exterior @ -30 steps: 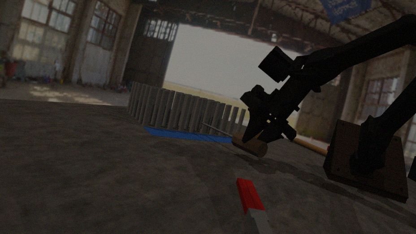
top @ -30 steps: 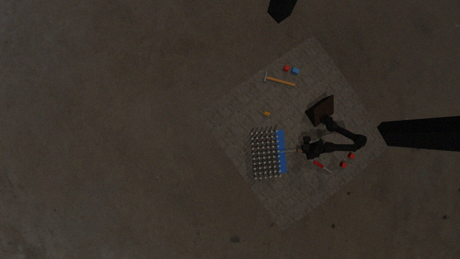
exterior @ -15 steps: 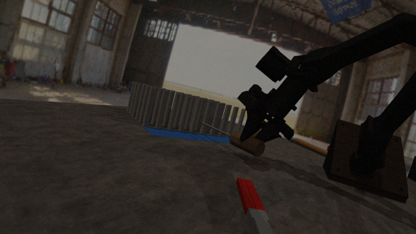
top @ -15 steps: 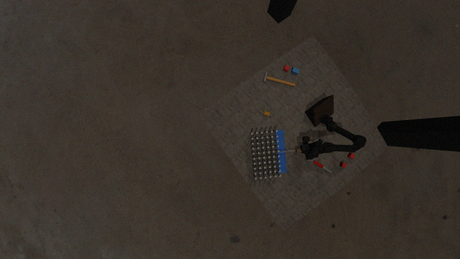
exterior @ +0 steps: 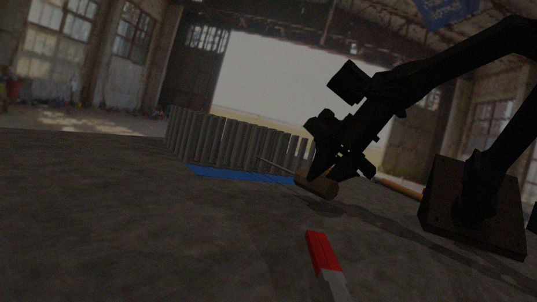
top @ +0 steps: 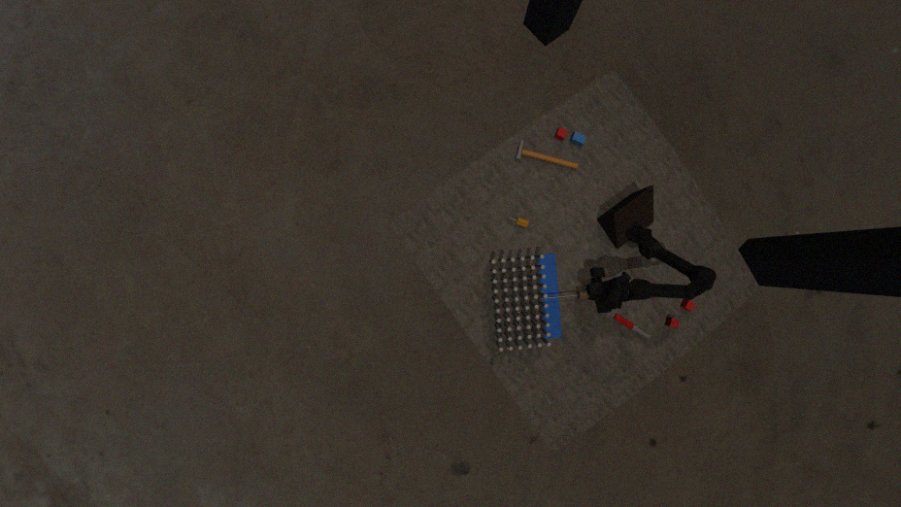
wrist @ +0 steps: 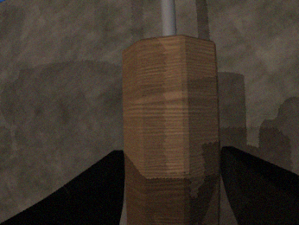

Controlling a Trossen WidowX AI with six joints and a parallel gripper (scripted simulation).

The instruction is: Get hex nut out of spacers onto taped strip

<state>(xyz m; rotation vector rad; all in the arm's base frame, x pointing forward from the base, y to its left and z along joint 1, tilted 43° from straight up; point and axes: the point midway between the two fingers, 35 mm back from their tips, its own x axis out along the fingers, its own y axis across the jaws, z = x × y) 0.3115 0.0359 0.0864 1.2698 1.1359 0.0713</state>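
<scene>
The blue taped strip lies 130 mm ahead of my gripper tip, 90 mm to the right of it and 40 mm below it. From my gripper tip the other things lie so: red-handled tool 270 mm to the left, 80 mm behind, 30 mm below; hook tool 90 mm ahead, 60 mm to the right; small yellow tool 430 mm to the right, 30 mm ahead, 20 mm below.
</scene>
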